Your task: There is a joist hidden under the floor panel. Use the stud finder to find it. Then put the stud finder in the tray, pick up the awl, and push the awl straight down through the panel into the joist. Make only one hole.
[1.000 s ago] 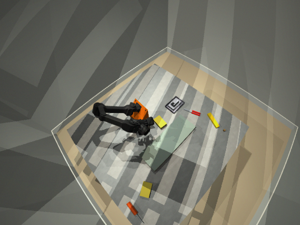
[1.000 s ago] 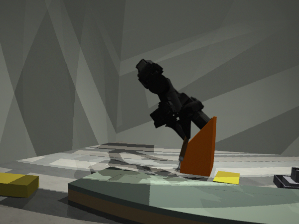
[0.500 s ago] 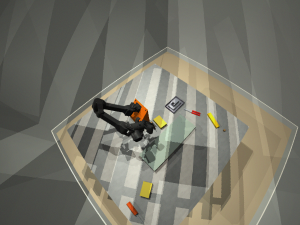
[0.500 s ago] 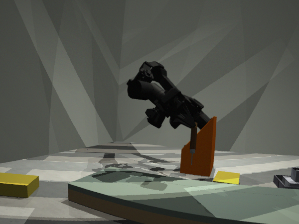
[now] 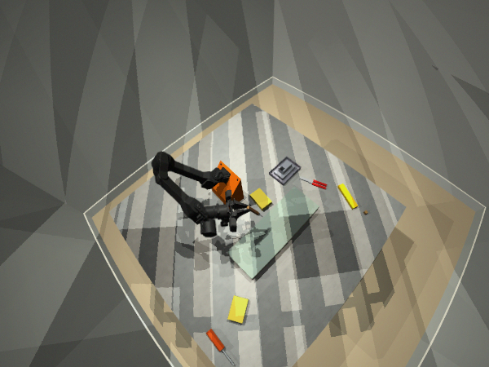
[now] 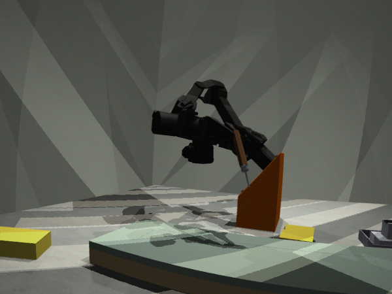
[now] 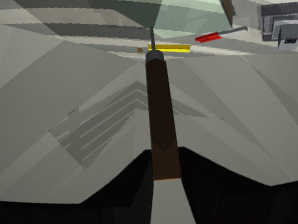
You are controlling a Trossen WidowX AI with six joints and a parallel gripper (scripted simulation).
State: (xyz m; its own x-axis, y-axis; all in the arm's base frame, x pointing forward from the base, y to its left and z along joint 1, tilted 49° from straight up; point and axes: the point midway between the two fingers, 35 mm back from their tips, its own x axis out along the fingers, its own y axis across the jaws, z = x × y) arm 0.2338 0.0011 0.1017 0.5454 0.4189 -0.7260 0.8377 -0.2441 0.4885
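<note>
My gripper tip is now 20 mm short of the awl, 20 mm to the right of it and 50 mm above it. The rest, counted from my gripper tip: stud finder 110 mm behind, 360 mm to the left, 190 mm below; yellow bar 270 mm ahead, 510 mm to the left, 230 mm below; dark-rimmed tray 110 mm behind, 380 mm to the left, 220 mm below.
</note>
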